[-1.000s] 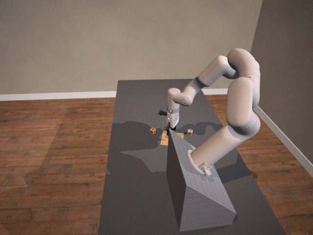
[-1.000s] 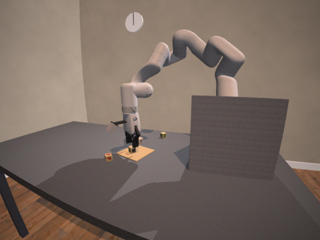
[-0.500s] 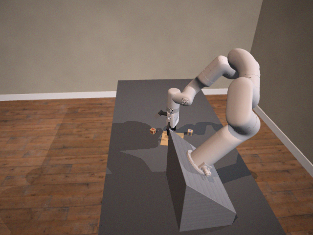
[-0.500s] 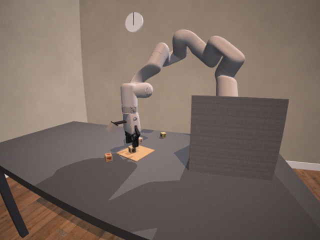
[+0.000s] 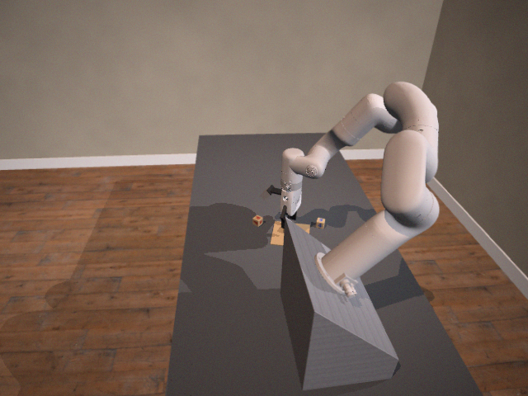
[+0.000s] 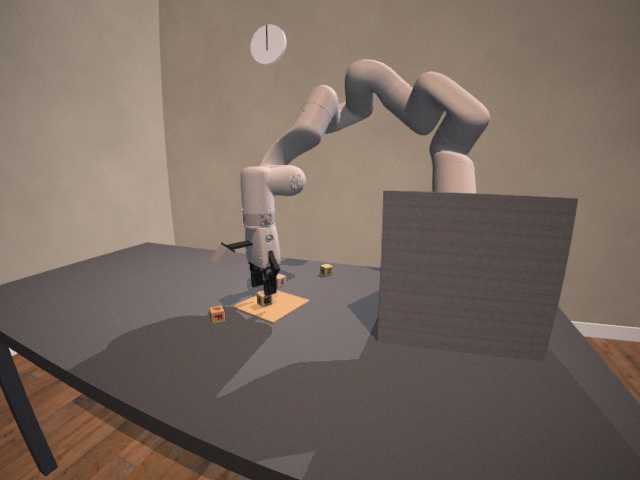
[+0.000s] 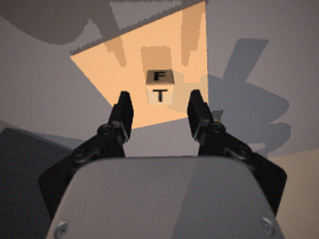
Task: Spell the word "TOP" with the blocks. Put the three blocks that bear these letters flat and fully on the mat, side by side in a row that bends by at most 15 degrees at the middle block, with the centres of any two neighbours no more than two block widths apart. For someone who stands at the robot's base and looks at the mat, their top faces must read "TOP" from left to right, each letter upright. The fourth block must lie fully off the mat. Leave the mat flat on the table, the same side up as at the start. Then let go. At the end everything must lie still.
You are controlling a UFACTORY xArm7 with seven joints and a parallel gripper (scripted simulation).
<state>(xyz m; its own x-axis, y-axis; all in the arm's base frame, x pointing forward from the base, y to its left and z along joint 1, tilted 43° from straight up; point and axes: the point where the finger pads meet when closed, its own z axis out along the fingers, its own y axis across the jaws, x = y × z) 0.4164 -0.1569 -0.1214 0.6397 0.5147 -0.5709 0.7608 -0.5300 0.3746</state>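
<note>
Right now the tan mat is 20 mm behind my hand, 10 mm to the right of it and 60 mm below it. Also, from my hand: blue-lettered block (10 mm ahead, 140 mm to the right, 40 mm below).
</note>
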